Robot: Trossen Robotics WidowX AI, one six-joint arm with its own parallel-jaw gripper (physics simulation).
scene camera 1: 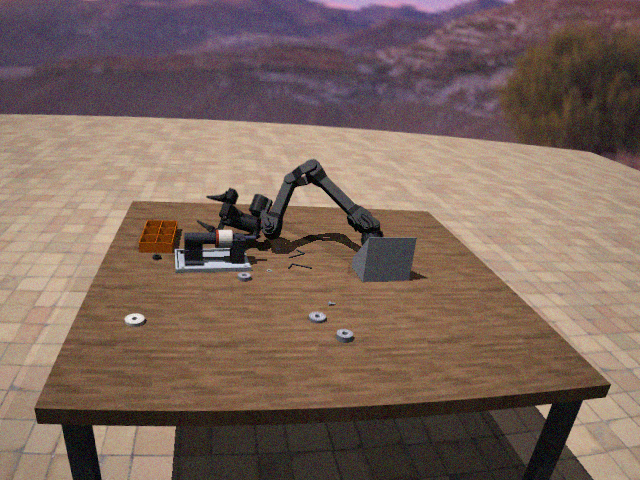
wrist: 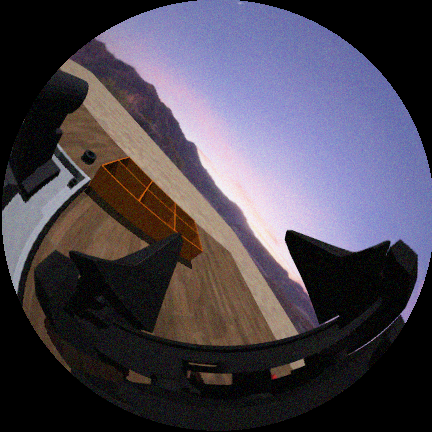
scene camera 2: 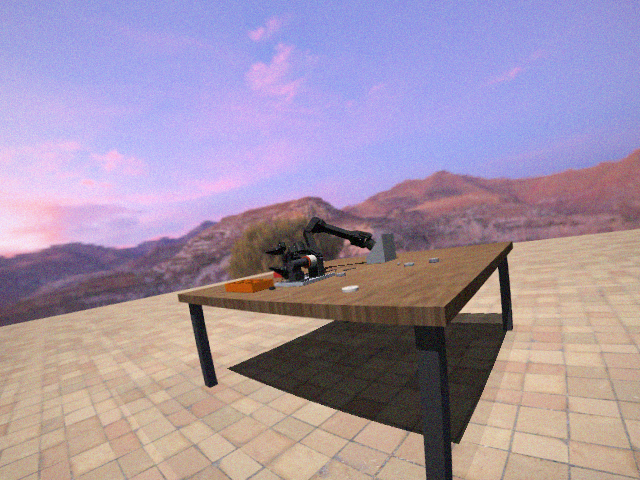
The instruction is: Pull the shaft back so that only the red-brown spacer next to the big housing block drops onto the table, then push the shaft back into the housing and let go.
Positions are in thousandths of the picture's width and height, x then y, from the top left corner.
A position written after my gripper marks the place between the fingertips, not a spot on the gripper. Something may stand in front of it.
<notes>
My gripper (scene camera 1: 315, 434) is open, holding nothing. I also see an orange compartment tray (scene camera 1: 248, 493) and a shaft fixture (scene camera 1: 302, 539).
My gripper also shows in the wrist view (wrist: 543, 547). The orange compartment tray shows as well in the wrist view (wrist: 284, 425). The shaft fixture shows as well in the wrist view (wrist: 115, 418) and in scene camera 2 (scene camera 2: 463, 576).
</notes>
